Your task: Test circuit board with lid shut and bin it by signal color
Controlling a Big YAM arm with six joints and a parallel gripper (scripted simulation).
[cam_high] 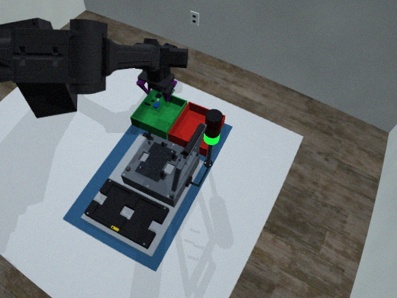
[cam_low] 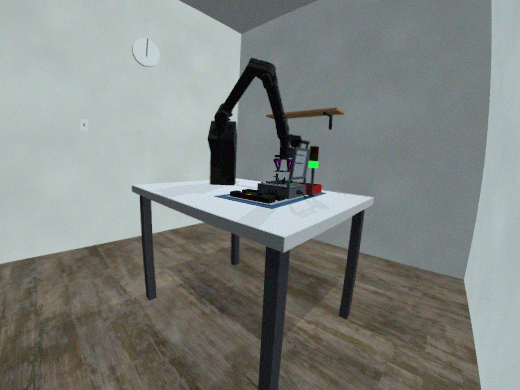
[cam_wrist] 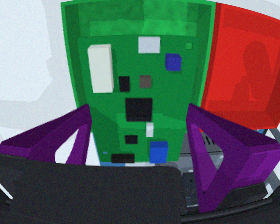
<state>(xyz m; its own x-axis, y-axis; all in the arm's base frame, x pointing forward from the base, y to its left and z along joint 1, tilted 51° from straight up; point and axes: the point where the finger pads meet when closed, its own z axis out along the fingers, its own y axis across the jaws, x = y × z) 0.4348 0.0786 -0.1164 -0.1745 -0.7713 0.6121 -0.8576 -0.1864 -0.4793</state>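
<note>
My hand is right at the green circuit board. Also, from my hand: black latch hook 150 mm to the right, 30 mm below, 10 mm ahead; red bin 150 mm ahead, 100 mm below, 30 mm to the right; green bin 100 mm below.
</note>
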